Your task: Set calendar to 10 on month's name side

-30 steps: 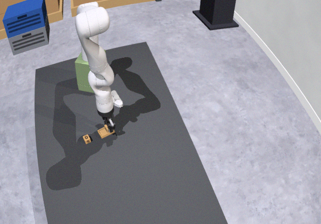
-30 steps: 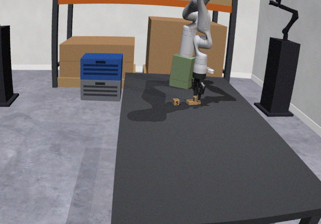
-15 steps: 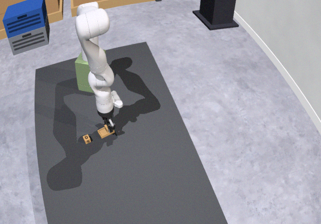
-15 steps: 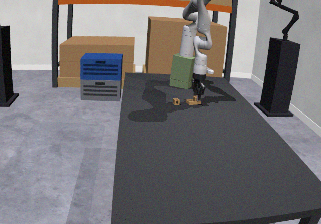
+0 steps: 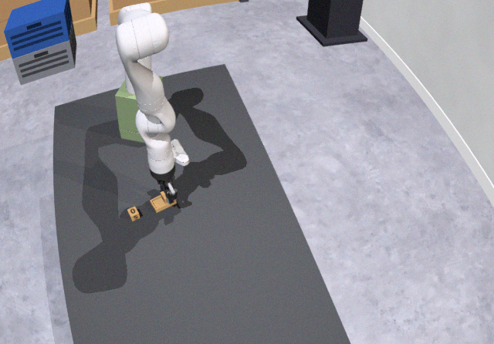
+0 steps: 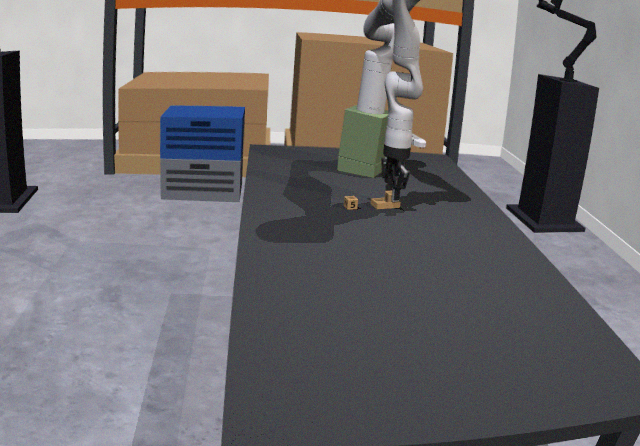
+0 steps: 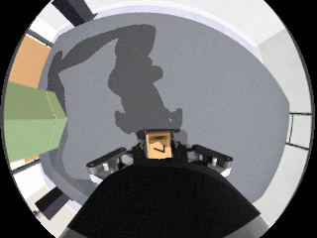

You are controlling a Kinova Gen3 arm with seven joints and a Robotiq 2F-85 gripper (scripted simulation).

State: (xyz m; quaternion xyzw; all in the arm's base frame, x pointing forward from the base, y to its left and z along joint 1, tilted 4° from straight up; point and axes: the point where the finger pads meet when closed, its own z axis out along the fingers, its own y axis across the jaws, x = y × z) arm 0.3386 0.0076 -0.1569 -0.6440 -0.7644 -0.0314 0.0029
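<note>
The wooden calendar tray is 30 mm below my hand and 20 mm to the right of it.
</note>
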